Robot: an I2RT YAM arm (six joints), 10 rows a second.
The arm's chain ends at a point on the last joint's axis. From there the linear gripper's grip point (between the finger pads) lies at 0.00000 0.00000 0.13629 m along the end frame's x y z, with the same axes.
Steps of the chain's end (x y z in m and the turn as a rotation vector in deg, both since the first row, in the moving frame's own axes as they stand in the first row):
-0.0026 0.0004 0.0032 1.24 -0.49 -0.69
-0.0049 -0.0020 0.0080 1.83 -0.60 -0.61
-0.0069 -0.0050 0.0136 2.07 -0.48 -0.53
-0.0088 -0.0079 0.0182 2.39 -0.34 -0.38
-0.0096 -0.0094 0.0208 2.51 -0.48 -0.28
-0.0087 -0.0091 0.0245 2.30 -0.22 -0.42
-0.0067 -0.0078 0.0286 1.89 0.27 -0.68
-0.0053 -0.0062 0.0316 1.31 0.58 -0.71
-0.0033 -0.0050 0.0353 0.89 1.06 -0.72
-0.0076 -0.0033 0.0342 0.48 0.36 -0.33
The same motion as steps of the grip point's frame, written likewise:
-0.0038 -0.0025 0.0032 1.24 -0.49 -0.69
-0.0064 -0.0063 0.0079 1.83 -0.60 -0.61
-0.0081 -0.0099 0.0135 2.07 -0.48 -0.53
-0.0096 -0.0136 0.0181 2.39 -0.34 -0.38
-0.0108 -0.0154 0.0207 2.51 -0.48 -0.28
-0.0092 -0.0146 0.0244 2.30 -0.22 -0.42
-0.0061 -0.0123 0.0285 1.89 0.27 -0.68
-0.0039 -0.0093 0.0316 1.31 0.58 -0.71
-0.0008 -0.0071 0.0353 0.89 1.06 -0.72
-0.0067 -0.0044 0.0342 0.48 0.36 -0.33

